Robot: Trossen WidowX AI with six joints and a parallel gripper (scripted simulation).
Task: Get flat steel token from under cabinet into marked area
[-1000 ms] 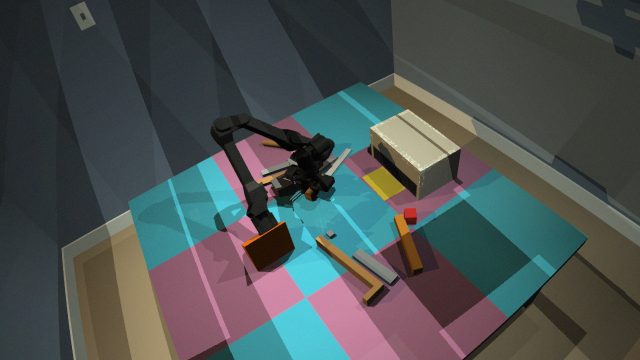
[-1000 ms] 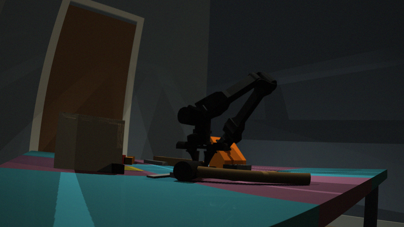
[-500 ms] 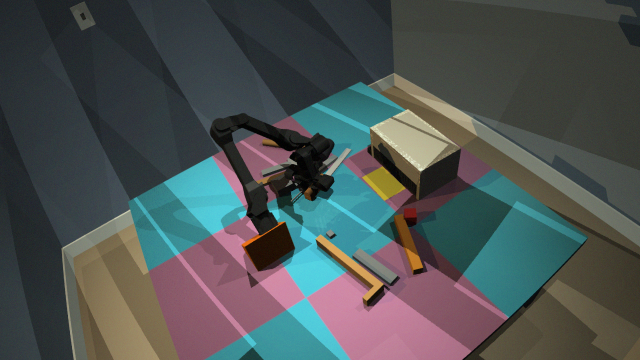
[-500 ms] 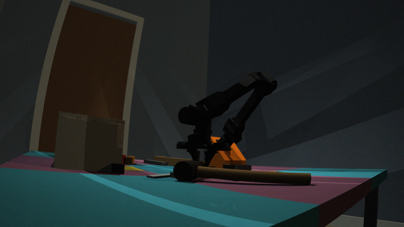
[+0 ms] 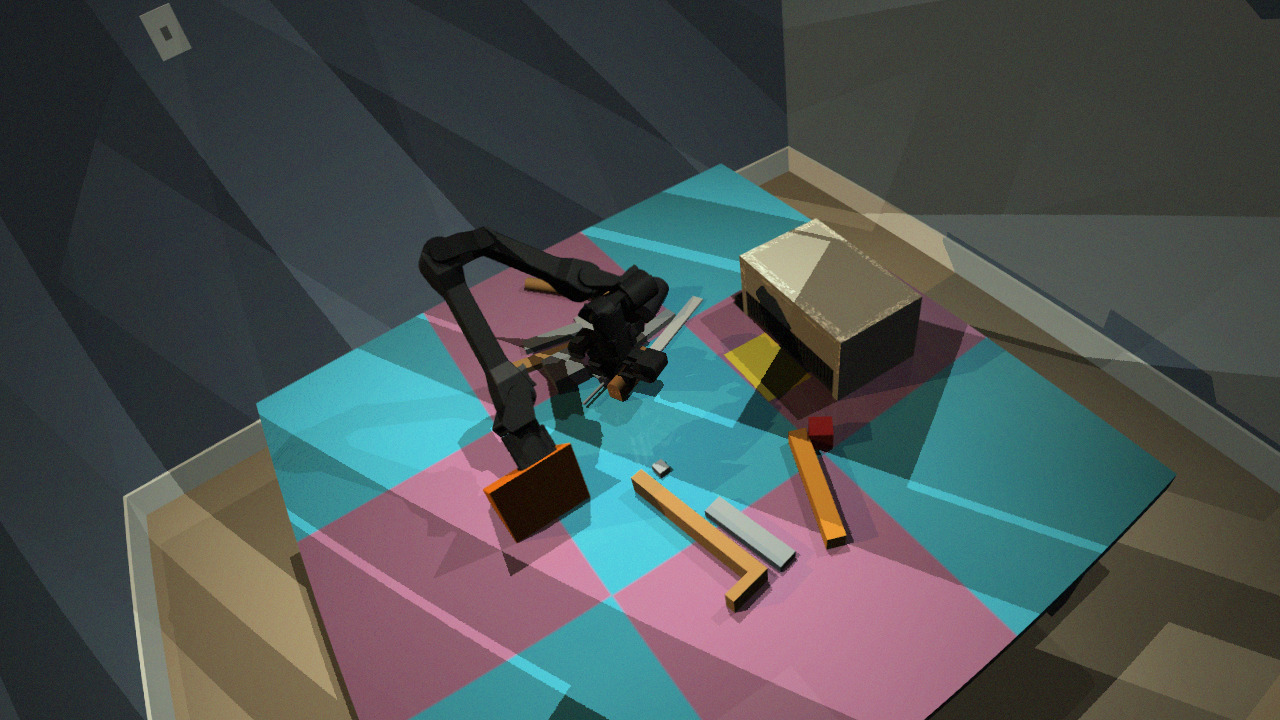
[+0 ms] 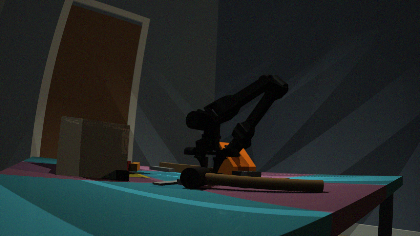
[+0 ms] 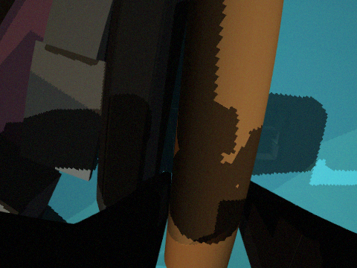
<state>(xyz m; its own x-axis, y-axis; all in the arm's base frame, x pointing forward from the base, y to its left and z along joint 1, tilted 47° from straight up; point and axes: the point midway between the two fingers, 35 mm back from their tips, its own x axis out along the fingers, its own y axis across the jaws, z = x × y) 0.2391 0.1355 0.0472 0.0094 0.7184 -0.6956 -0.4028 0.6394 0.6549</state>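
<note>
The screwdriver lies 20 mm behind my gripper tip and 30 mm to the left of it. Also, from my gripper tip: long wooden stick 30 mm behind, 160 mm to the left; small grey cube 60 mm behind, 200 mm to the right; grey block 70 mm behind, 110 mm to the left, 10 mm above.
</note>
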